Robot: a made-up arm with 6 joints.
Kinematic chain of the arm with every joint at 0, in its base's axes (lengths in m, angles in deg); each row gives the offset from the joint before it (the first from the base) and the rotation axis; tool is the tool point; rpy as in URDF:
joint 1: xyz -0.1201 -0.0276 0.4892 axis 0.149 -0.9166 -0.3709
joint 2: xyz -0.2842 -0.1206 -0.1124 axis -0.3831 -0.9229 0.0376
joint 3: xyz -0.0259 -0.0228 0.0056 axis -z
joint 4: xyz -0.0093 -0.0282 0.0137 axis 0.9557 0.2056 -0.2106
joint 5: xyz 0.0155 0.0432 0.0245 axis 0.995 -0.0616 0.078
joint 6: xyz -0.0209 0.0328 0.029 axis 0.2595 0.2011 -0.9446
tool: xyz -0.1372 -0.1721 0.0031 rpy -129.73 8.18 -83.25
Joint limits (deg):
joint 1: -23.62..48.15
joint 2: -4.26..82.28
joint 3: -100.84..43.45
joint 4: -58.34..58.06
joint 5: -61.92..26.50
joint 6: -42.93..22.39
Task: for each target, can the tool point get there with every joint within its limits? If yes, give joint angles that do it. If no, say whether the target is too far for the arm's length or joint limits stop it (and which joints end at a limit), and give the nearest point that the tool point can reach.
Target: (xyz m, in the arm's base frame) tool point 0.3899 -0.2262 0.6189
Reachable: no: joint limits stop it (at a limit: joint 1, joint 2, joint 4, joint 5, joint 6) | nearest point -0.1762 -0.2218 0.5525 | short by 0.570 m
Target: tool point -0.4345 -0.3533 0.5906
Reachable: yes | joints -13.98 51.39 -69.12 -42.46 11.86 7.64
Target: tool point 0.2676 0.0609 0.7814
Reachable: no: joint limits stop it (at a limit: joint 1, joint 3, joint 5, joint 6) | nearest point -0.2009 -0.1406 0.5879 | short by 0.545 m
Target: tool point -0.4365 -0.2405 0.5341
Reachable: yes | joints 1.21 68.47 -68.01 -8.88 15.95 -22.51
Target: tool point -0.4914 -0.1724 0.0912
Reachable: yes | joints 25.70 74.15 12.49 -33.54 6.67 -1.67
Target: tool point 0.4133 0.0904 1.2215
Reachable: no: too far | nearest point -0.2350 -0.1529 0.6504 | short by 0.898 m
